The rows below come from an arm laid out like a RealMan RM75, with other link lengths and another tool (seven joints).
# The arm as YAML. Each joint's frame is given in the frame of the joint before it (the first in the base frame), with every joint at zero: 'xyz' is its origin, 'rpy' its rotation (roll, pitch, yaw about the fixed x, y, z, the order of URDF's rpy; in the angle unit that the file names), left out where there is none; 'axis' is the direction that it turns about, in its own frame. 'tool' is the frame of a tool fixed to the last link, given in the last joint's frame.
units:
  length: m
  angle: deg
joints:
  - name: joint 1
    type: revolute
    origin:
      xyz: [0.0, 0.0, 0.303]
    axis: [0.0, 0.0, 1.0]
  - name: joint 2
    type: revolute
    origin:
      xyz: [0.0, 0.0, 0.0]
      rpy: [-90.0, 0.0, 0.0]
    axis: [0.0, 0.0, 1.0]
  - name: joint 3
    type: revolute
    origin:
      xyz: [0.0, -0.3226, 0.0]
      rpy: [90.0, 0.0, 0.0]
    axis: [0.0, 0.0, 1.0]
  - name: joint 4
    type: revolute
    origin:
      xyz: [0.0, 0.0, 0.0]
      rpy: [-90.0, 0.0, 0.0]
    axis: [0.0, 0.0, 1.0]
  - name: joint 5
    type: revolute
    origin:
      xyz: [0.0, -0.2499, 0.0]
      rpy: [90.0, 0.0, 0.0]
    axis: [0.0, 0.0, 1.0]
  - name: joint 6
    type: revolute
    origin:
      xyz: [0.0, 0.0, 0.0]
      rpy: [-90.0, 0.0, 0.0]
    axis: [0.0, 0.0, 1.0]
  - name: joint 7
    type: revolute
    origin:
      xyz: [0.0, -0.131, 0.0]
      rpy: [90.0, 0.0, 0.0]
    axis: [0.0, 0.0, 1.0]
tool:
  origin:
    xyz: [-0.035, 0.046, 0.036]
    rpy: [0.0, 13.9, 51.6]
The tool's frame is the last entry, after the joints.
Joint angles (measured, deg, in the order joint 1, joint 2, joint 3, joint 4, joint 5, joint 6, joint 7), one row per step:
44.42, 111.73, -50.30, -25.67, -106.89, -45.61, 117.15
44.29, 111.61, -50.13, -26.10, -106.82, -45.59, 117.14
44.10, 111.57, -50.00, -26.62, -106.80, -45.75, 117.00
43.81, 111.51, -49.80, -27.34, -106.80, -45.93, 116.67
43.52, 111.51, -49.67, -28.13, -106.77, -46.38, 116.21
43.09, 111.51, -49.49, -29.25, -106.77, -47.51, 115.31
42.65, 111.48, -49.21, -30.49, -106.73, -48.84, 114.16
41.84, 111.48, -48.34, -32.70, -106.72, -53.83, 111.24
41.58, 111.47, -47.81, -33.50, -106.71, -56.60, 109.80
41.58, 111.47, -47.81, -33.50, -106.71, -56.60, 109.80
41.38, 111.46, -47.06, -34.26, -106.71, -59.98, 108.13
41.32, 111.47, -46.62, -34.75, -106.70, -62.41, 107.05
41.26, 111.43, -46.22, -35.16, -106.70, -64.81, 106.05
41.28, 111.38, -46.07, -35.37, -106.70, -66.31, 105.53
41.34, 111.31, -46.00, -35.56, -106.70, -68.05, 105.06
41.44, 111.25, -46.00, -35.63, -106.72, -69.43, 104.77
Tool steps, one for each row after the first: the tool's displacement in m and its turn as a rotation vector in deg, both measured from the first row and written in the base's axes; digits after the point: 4 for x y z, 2 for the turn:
0.0001, 0.0009, 0.0038, 0.52, -0.04, 0.11
-0.0002, 0.0009, 0.0066, 0.86, -0.14, 0.41
-0.0001, 0.0008, 0.0105, 1.37, -0.42, 0.86
-0.0012, -0.0001, 0.0135, 1.63, -0.68, 1.61
-0.0032, -0.0026, 0.0167, 1.62, -1.09, 3.04
-0.0059, -0.0055, 0.0207, 1.64, -1.58, 4.78
-0.0142, -0.0170, 0.0247, -0.03, -1.90, 9.61
-0.0187, -0.0235, 0.0259, -1.13, -1.79, 12.09
-0.0187, -0.0235, 0.0259, -1.13, -1.79, 12.09
-0.0241, -0.0314, 0.0272, -2.47, -1.48, 15.04
-0.0285, -0.0370, 0.0277, -3.53, -1.18, 17.18
-0.0324, -0.0428, 0.0285, -4.60, -0.88, 19.23
-0.0351, -0.0463, 0.0288, -5.36, -0.67, 20.51
-0.0384, -0.0503, 0.0288, -6.37, -0.37, 21.94
-0.0412, -0.0534, 0.0285, -7.27, -0.08, 23.03

